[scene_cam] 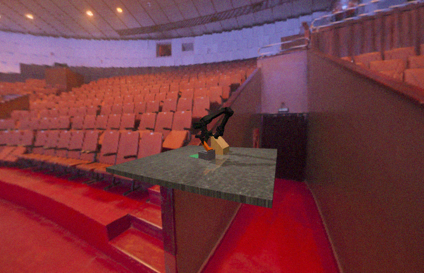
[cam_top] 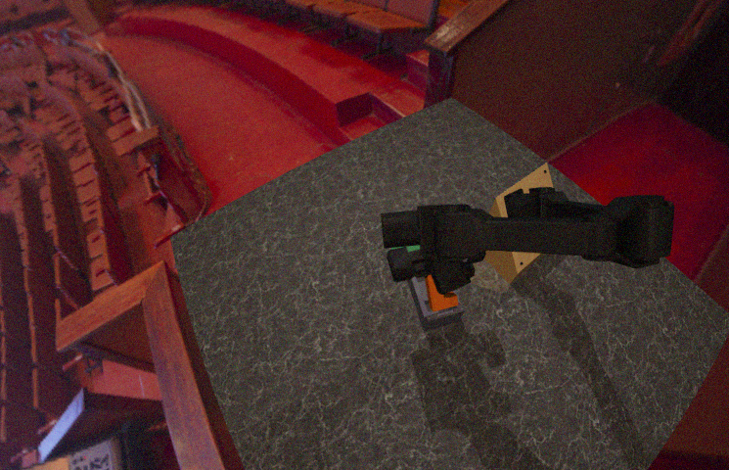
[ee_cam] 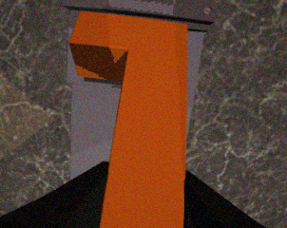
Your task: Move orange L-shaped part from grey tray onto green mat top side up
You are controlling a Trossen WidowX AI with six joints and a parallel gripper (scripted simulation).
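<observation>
Now: the green mat 150 mm below my gripper tip, 140 mm to the right of it and 50 mm behind it. From my gripper tip the other things lie so: orange L-shaped part 30 mm to the left, 30 mm below, 10 mm behind.
</observation>
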